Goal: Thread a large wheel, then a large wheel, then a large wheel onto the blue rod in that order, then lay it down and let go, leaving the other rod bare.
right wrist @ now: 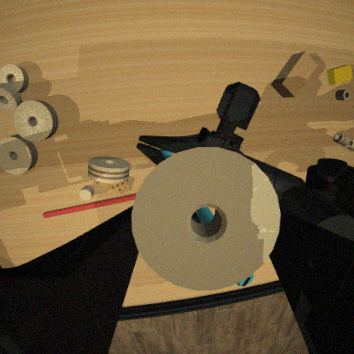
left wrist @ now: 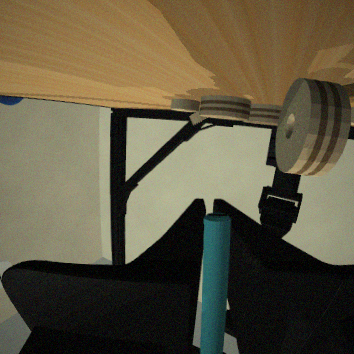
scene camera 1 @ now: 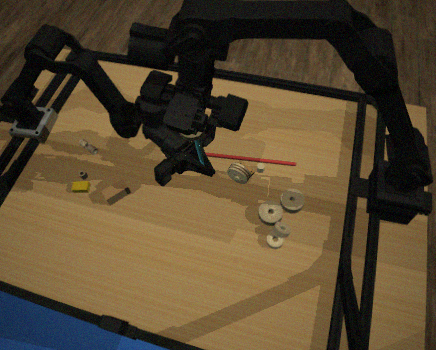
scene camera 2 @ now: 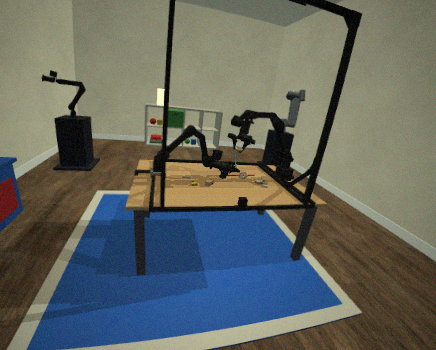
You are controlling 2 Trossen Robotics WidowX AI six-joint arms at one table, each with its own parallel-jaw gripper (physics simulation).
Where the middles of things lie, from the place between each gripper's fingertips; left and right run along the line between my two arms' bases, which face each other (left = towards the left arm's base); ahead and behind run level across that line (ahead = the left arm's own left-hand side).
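The blue rod (left wrist: pixel 216 234) is 80 mm above my left hand, 40 mm to the left of it and 30 mm ahead of it. As for the brown block (right wrist: pixel 297 69), it is 60 mm below my left hand, 230 mm to the left of it and 80 mm behind it.
My right gripper is 70 mm above the blue rod and 10 mm short of it. The brown block is 210 mm below my right hand, 90 mm behind it and 200 mm to the left of it.
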